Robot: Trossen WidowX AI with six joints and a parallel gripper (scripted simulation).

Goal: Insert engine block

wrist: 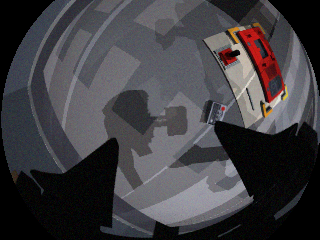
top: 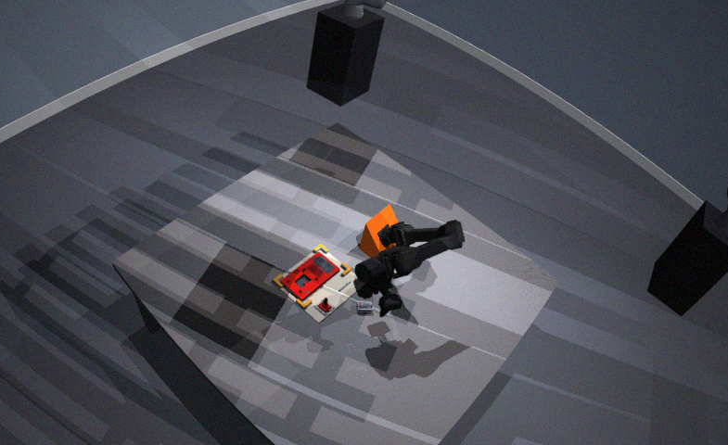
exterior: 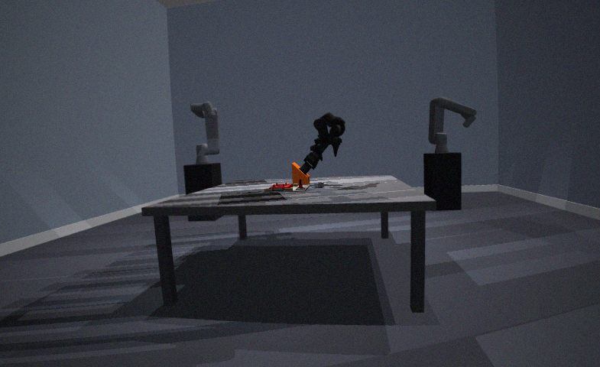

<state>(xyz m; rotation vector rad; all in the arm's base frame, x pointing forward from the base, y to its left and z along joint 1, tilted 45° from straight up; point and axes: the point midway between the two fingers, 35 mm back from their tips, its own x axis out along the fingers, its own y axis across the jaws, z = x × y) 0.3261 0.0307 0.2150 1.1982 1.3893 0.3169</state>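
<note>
My gripper tip is 16 cm above the grey ribbed engine block, 7 cm past it and 6 cm to the left of it.
</note>
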